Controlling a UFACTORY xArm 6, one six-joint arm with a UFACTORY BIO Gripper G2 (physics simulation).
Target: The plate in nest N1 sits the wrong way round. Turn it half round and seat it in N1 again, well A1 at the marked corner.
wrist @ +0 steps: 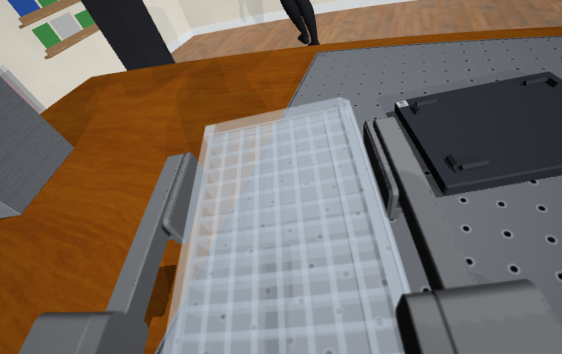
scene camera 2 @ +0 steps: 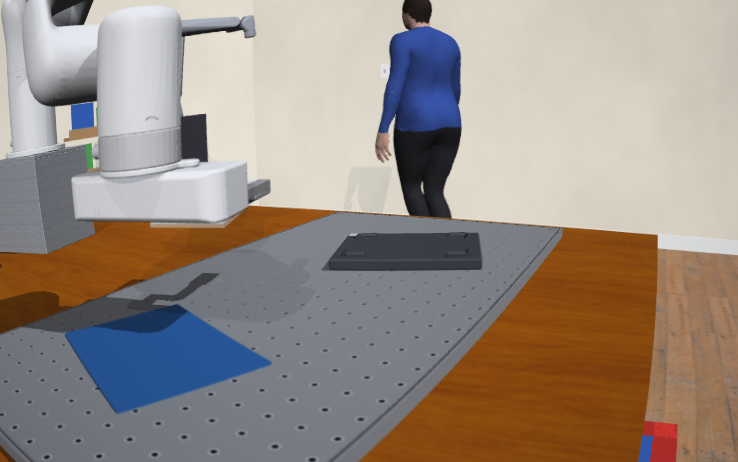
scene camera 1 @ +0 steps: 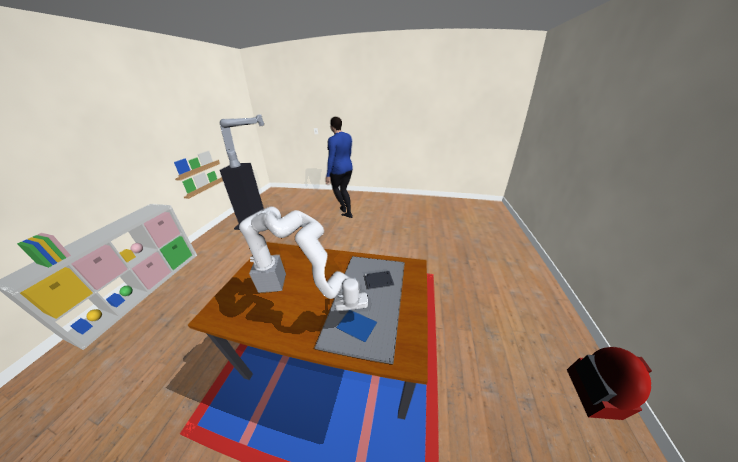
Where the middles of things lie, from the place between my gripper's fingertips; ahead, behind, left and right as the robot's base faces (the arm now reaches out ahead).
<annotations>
The clear well plate (wrist: 287, 237) is 30 mm to the right of my hand, 10 mm below it and 10 mm ahead of it. From my hand the other things lie so: flat blue square (scene camera 2: 135, 361) 200 mm to the right, 90 mm below, 70 mm ahead.
</annotations>
